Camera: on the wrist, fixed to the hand. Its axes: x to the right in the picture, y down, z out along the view.
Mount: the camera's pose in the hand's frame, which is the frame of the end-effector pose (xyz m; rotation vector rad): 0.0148 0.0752 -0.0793 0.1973 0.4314 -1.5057
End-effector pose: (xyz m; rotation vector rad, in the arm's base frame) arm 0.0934 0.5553 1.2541 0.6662 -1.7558 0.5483
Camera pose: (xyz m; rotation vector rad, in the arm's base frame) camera 0.0946 0.6605 1.2873 1.5944 -0.4600 -0.2109
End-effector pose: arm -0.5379 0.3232 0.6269 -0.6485 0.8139 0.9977
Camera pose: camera -0.6245 0.2983 0.5634 -1.0397 0.5328 -0.5971
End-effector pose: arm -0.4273 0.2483 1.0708 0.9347 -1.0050 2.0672
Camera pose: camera -0.5190 0.2807 1.0189 0.8272 0.2232 0.9395
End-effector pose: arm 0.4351 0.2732 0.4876 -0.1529 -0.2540 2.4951
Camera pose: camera 0.3935 0.2341 0.3932 -0.2738 0.0769 0.9437
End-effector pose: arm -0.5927 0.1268 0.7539 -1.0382 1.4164 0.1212
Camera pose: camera -0.6957 0.1120 0.7174 -1.7517 0.6496 -1.3560
